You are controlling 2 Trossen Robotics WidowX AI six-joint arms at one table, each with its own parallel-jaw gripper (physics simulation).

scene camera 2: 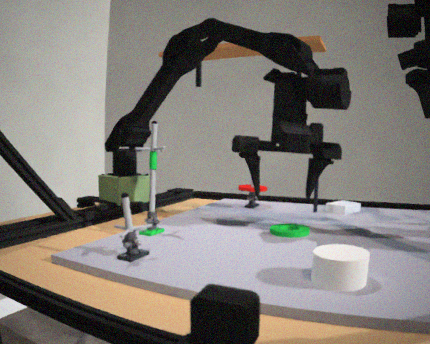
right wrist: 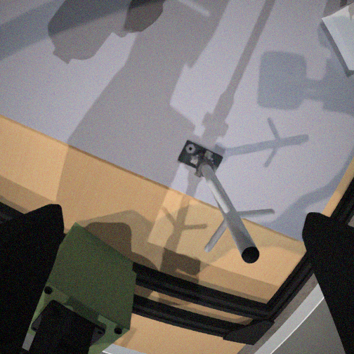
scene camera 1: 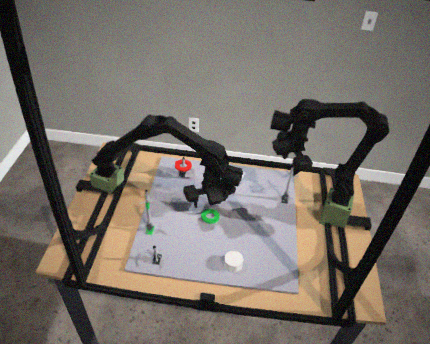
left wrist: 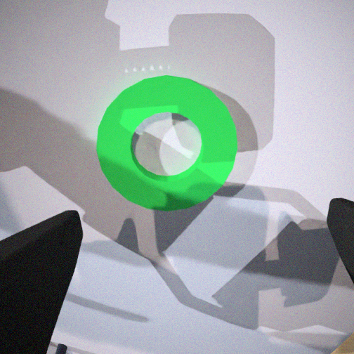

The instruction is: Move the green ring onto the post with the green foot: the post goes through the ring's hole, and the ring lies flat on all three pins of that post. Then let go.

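Where they show: left gripper, fingertip midpoint: (scene camera 2: 283, 196) (scene camera 1: 207, 204); right gripper, fingertip midpoint: (scene camera 1: 289, 166); left arm's base at its link origin: (scene camera 2: 124, 175) (scene camera 1: 106, 171); right arm's base at its link origin: (scene camera 1: 340, 199).
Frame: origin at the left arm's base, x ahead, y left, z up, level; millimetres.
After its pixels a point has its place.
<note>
The green ring (scene camera 1: 210, 221) @(z -67, x 471, y 2 mm) (scene camera 2: 290, 234) @(z -69, x 476, y 1 mm) (left wrist: 115, 150) lies flat on the grey mat (scene camera 1: 265, 270) @(z -74, x 735, y -114 mm) (scene camera 2: 210, 280) @(z -75, x 503, y -228 mm), around no post. The post with the green foot (scene camera 1: 148, 215) @(z 3, x 279, y -131 mm) (scene camera 2: 153, 190) @(z -1, x 282, y -130 mm) stands upright near the mat's left edge. Its pins show high on it in scene camera 2, with no ring on them. My left gripper (scene camera 1: 206, 201) @(z -12, x 442, y 28 mm) (scene camera 2: 283, 198) @(z -12, x 442, y 28 mm) (left wrist: 208, 218) is open and empty, pointing down above the mat, a little behind and above the ring. My right gripper (scene camera 1: 291, 156) (right wrist: 186, 222) is open and empty, high near a tall post with a black foot (scene camera 1: 288, 182) @(z 22, x 695, y 256 mm) (right wrist: 215, 187).
A red ring (scene camera 1: 178, 166) @(z -24, x 238, y 185 mm) (scene camera 2: 245, 188) @(z -26, x 253, y 172 mm) sits on a short post at the back. A short black-footed post (scene camera 1: 157, 258) @(z -59, x 377, y -244 mm) (scene camera 2: 127, 212) @(z -11, x 375, y -248 mm) stands at the front left. A white cylinder (scene camera 1: 234, 262) @(z -40, x 629, y -153 mm) (scene camera 2: 340, 270) @(z -50, x 633, y -169 mm) stands in front of the green ring. A white block (scene camera 2: 343, 207) @(z -58, x 475, y 247 mm) (right wrist: 342, 40) lies at the back.
</note>
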